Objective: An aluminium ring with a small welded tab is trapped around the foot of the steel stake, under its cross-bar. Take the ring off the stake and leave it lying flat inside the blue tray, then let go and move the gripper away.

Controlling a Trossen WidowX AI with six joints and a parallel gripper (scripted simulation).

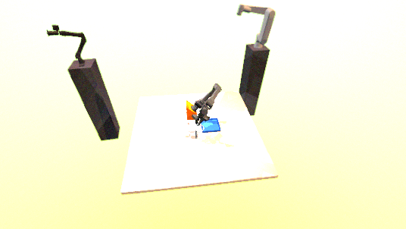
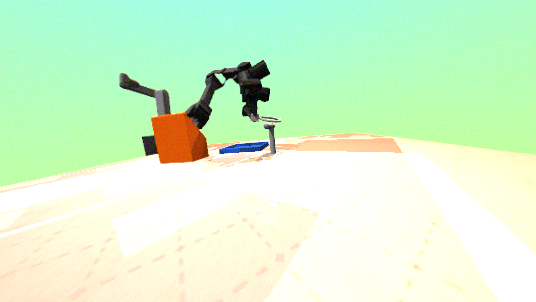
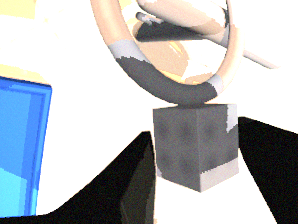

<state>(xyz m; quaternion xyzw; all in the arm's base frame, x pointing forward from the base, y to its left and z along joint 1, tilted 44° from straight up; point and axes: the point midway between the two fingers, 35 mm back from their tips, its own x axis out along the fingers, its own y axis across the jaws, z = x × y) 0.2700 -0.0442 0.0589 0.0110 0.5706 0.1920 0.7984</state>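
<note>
Right now my gripper tip is 40 mm short of the aluminium ring and 10 mm to the right of it. From my gripper tip the other things lie so: blue tray (160 mm to the left, 120 mm below, 90 mm behind).
</note>
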